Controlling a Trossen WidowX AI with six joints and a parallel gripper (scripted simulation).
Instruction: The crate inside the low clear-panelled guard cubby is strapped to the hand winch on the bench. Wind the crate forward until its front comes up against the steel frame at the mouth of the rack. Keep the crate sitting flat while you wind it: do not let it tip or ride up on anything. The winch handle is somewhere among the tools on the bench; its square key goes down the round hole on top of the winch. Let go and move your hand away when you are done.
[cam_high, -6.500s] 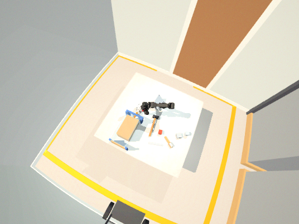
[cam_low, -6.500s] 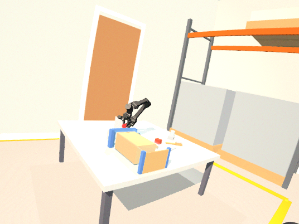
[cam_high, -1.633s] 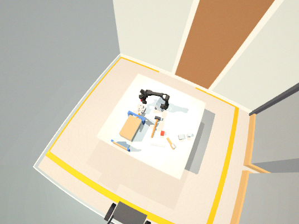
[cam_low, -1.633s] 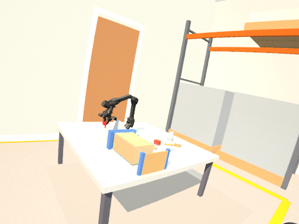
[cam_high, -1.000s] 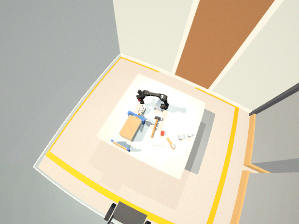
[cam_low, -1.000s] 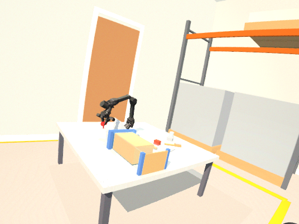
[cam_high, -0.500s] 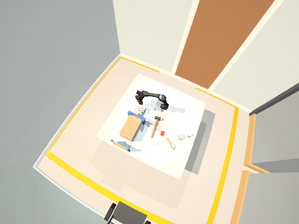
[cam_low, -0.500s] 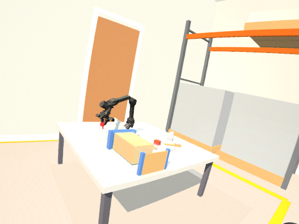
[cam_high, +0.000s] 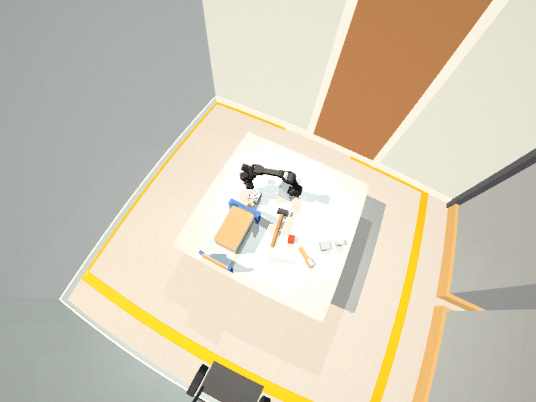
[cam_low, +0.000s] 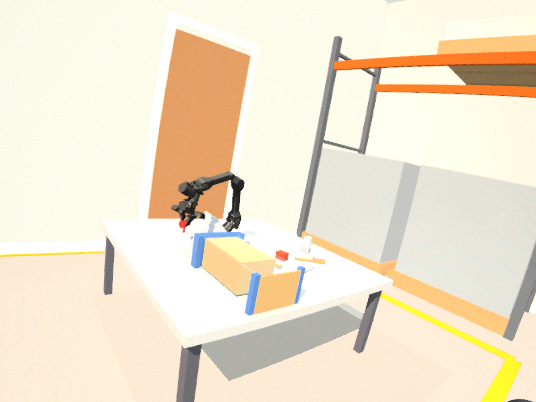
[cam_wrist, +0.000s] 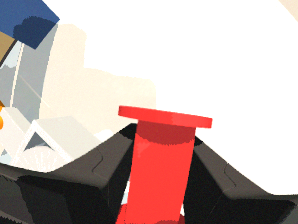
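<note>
My gripper tip is now 5 cm to the right of the winch handle, 3 cm above it and 1 cm short of it. The rest, counted from my gripper tip: winch (10 cm to the left, 10 cm below, 3 cm ahead); then red grip (1 cm to the left, 1 cm behind); then cubby (44 cm ahead, 7 cm to the left, 5 cm below).
</note>
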